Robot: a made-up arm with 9 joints. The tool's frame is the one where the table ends. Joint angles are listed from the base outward.
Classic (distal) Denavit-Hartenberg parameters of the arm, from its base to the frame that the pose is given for. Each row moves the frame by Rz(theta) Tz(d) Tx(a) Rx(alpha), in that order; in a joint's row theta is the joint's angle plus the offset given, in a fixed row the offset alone. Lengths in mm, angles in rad.
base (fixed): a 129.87; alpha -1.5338; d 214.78; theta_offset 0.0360
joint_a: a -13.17; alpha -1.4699; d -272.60; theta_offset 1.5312
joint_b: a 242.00; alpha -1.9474; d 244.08; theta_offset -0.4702
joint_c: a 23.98; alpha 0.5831; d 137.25; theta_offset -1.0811
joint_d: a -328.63; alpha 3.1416; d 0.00; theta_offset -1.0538
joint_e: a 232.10; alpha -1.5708; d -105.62; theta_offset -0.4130
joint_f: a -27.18; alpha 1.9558; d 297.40; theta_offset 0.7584
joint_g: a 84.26; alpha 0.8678; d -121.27; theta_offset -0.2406
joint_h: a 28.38; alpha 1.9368; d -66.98; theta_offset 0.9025
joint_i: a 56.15; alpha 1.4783; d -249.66; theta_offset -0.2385
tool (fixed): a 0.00; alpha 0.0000; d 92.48; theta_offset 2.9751
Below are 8 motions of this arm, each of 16 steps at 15 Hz.
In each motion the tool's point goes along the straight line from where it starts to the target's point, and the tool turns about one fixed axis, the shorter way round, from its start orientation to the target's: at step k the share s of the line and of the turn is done. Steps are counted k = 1, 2, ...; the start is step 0. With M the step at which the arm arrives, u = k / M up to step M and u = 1 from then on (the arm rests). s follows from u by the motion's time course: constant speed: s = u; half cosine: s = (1 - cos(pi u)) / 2; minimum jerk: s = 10 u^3 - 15 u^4 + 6 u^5.
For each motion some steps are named. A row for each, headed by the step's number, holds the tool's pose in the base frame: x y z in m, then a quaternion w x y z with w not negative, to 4 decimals.
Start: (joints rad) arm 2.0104 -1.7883 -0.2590 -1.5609 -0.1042 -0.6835 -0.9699 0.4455 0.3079
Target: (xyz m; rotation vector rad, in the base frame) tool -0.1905 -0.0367 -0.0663 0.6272 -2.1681 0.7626
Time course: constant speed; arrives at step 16
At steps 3, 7, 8, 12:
3: 0.0549 0.0286 0.0353 0.1911 -0.2161 -0.8675 0.4053
7: -0.0206 0.0085 0.0040 0.2541 -0.0748 -0.8852 0.3824
8: -0.0395 0.0035 -0.0038 0.2689 -0.0390 -0.8863 0.3751
12: -0.1150 -0.0166 -0.0350 0.3237 0.1040 -0.8766 0.3404

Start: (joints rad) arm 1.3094 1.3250 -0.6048 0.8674 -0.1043 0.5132 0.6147 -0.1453 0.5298
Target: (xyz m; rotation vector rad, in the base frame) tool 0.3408 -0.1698 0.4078 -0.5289 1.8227 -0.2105
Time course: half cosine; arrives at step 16
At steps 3, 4, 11, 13, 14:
3: 0.0620 -0.2598 0.5400 0.4661 -0.3997 0.4454 0.6516
4: 0.0809 -0.2537 0.5310 0.4866 -0.3965 0.4825 0.6110
11: 0.2731 -0.1916 0.4399 0.5902 -0.2904 0.7457 0.1064
13: 0.3151 -0.1781 0.4200 0.5855 -0.2518 0.7704 -0.0155
14: 0.3292 -0.1735 0.4133 0.5818 -0.2379 0.7758 -0.0564

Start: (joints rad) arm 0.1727 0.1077 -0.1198 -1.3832 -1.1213 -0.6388 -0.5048 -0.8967 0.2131
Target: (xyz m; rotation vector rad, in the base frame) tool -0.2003 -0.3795 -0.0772 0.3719 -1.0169 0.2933
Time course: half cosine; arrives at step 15
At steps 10, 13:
10: -0.2757 -0.3767 -0.0024 0.9033 0.1421 -0.3787 0.1427
13: -0.2133 -0.3790 -0.0643 0.8575 0.1706 -0.4648 0.1399

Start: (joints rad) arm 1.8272 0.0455 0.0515 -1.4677 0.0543 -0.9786 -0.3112 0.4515 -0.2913
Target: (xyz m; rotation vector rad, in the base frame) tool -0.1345 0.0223 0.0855 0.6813 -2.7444 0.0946
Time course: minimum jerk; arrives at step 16
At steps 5, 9, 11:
5: -0.2695 -0.3796 0.1058 0.2364 0.6009 -0.7342 0.2098
9: -0.1977 -0.1659 0.0950 0.1989 0.4198 -0.8775 0.1192
11: -0.1641 -0.0659 0.0899 0.1770 0.3251 -0.9260 0.0739

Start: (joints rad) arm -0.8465 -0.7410 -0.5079 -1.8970 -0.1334 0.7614 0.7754 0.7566 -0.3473
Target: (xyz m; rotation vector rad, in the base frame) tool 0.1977 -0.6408 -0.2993 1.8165 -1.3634 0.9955
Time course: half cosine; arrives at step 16
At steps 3, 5, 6, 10, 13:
3: 0.2753 0.1172 -0.1981 0.4285 -0.6742 0.5996 0.0488
5: 0.2636 0.0030 -0.2134 0.3226 -0.7153 0.6195 -0.0224
6: 0.2563 -0.0685 -0.2229 0.2531 -0.7344 0.6263 -0.0669
10: 0.2239 -0.3853 -0.2652 0.0696 0.7541 -0.6017 0.2537
13: 0.2048 -0.5710 -0.2900 0.2572 0.7162 -0.5474 0.3483

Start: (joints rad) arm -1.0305 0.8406 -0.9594 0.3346 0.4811 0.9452 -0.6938 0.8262 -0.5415
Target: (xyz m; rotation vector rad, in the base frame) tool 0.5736 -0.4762 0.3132 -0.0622 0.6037 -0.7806
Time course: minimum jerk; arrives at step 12
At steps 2, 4, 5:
2: 0.5631 -0.2098 0.2755 0.7569 -0.0989 0.5994 -0.2411
4: 0.5650 -0.2580 0.2823 0.7874 -0.0871 0.5482 -0.2682
5: 0.5665 -0.2957 0.2877 0.8088 -0.0776 0.5064 -0.2886

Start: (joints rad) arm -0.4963 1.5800 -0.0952 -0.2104 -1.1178 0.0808 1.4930 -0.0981 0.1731
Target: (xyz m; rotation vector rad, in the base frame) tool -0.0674 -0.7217 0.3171 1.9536 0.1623 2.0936
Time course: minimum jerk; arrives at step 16
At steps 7, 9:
7: -0.0737 -0.6453 0.1197 0.1574 -0.7088 -0.1821 -0.6630
9: -0.0713 -0.6741 0.1940 0.0471 -0.7049 -0.1362 -0.6945

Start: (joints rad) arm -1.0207 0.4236 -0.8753 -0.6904 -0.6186 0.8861 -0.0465 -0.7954 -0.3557
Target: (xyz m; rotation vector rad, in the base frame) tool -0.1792 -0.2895 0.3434 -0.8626 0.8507 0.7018
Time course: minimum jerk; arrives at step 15
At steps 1, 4, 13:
1: 0.0334 -0.4028 0.1631 0.7192 -0.3507 0.3141 0.5109
4: 0.0080 -0.3893 0.1847 0.7264 -0.3571 0.3242 0.4895
13: -0.1751 -0.2917 0.3399 0.7643 -0.3962 0.3901 0.3267

